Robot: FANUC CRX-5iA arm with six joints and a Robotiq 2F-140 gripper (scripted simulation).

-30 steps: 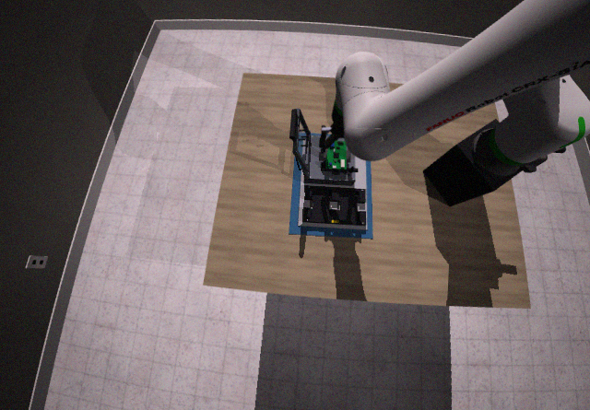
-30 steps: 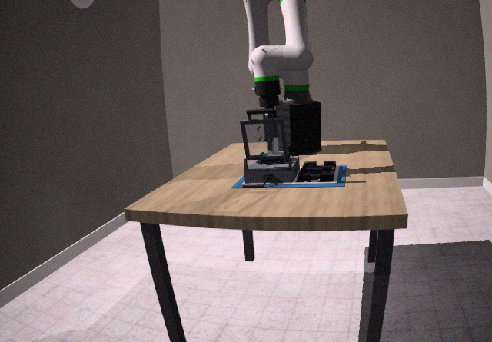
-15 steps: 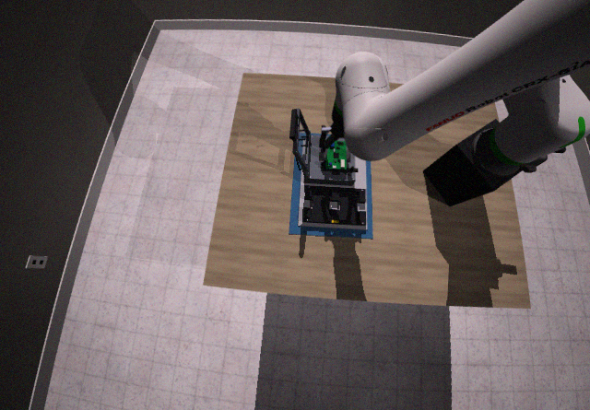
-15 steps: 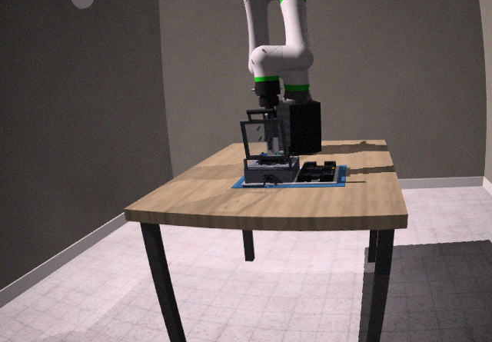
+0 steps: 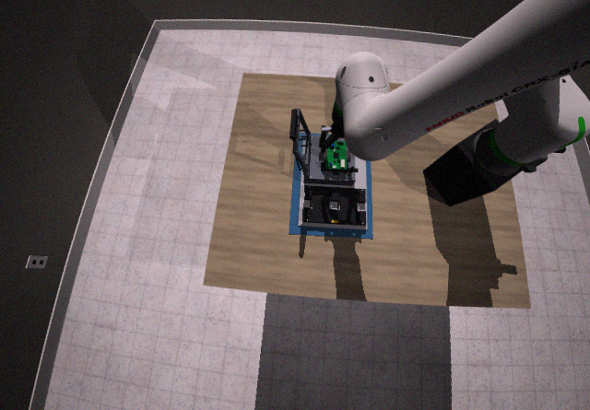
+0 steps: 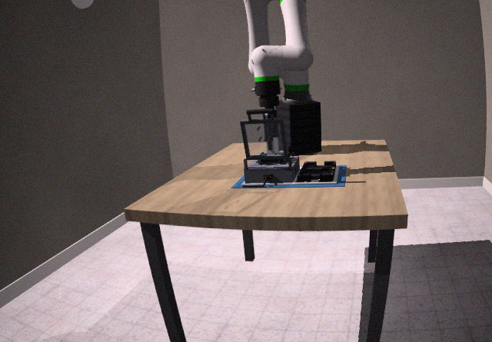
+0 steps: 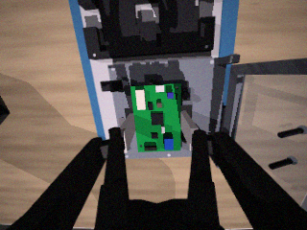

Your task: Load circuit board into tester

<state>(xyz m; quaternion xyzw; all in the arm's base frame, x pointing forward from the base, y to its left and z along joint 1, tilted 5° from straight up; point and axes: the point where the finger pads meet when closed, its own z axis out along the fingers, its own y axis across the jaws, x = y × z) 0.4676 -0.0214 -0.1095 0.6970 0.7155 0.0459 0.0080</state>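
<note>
Now: the green circuit board 20 mm below my hand. Round my hand: lid (130 mm ahead, 80 mm above); then tester (30 mm ahead, 40 mm to the left, 10 mm above).
</note>
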